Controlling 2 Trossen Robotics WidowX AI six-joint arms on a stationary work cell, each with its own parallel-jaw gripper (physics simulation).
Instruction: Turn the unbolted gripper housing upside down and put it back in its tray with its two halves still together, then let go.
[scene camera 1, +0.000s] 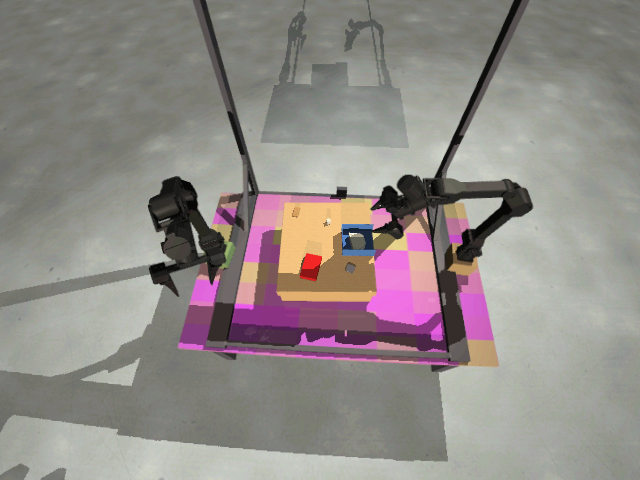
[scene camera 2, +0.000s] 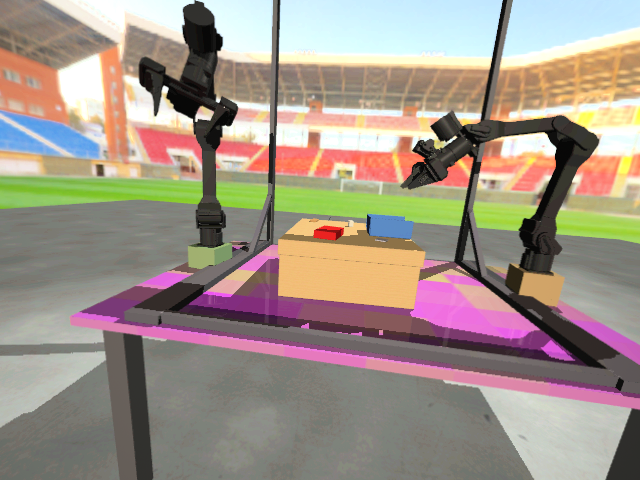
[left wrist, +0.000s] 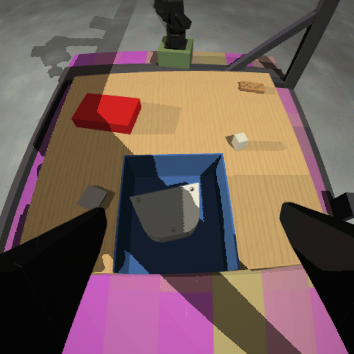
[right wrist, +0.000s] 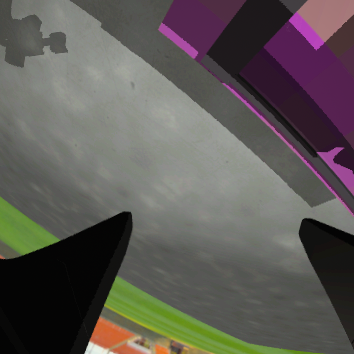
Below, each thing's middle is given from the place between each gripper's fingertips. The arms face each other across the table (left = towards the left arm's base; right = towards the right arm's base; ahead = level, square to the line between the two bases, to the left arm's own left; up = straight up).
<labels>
Now: left hand 1 cm short of the tray (scene camera 2: 390, 226), 4 cm to the left of it and 12 cm above it. Round my left hand: wooden block (scene camera 2: 355, 268): 1 cm ahead, 16 cm to the right, 23 cm below; then red block (left wrist: 114, 113): 12 cm ahead, 21 cm to the right, 14 cm below.
My right hand is 19 cm past the red block, 31 cm to the right of it and 23 cm above it. From my right hand the other things lie so: wooden block 29 cm behind, 36 cm to the left, 32 cm below; then tray 30 cm behind, 48 cm to the left, 21 cm below.
</labels>
